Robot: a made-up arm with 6 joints.
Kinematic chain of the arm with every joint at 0, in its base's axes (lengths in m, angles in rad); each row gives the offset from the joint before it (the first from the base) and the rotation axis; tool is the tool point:
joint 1: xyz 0 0 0.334 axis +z
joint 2: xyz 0 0 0 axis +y
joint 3: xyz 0 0 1.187 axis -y
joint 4: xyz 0 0 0 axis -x
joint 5: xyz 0.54 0 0 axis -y
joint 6: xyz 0 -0.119 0 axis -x
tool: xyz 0 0 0
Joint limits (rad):
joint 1: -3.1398..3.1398
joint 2: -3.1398..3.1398
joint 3: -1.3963..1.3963
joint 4: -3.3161..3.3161
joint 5: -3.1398..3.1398
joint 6: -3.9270..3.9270
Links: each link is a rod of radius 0.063 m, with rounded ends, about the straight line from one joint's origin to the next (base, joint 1, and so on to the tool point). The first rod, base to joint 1, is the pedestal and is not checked.
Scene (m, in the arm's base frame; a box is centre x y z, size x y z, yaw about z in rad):
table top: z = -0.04
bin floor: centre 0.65 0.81 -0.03 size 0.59 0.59 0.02 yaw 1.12
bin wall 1: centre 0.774 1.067 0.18 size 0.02 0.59 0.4 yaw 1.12
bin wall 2: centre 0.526 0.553 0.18 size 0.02 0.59 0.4 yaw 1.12
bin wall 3: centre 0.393 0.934 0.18 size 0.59 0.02 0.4 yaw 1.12
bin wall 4: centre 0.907 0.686 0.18 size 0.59 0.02 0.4 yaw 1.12
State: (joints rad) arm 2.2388 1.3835 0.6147 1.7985 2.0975 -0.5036
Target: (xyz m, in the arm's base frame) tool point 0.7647 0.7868 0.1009
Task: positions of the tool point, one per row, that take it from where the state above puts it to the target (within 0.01 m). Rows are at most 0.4 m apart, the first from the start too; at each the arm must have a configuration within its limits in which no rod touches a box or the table.
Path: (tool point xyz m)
1: -0.7200 1.4076 0.4211
2: -0.3877 1.4505 0.5706
3: -0.0692 1.3962 0.7078
4: 0.2910 1.2766 0.6689
5: 0.5769 1.0617 0.6411
6: 0.7647 0.7868 0.6261
7: 0.7865 0.8088 0.3627
8: 0.7647 0.7868 0.1009

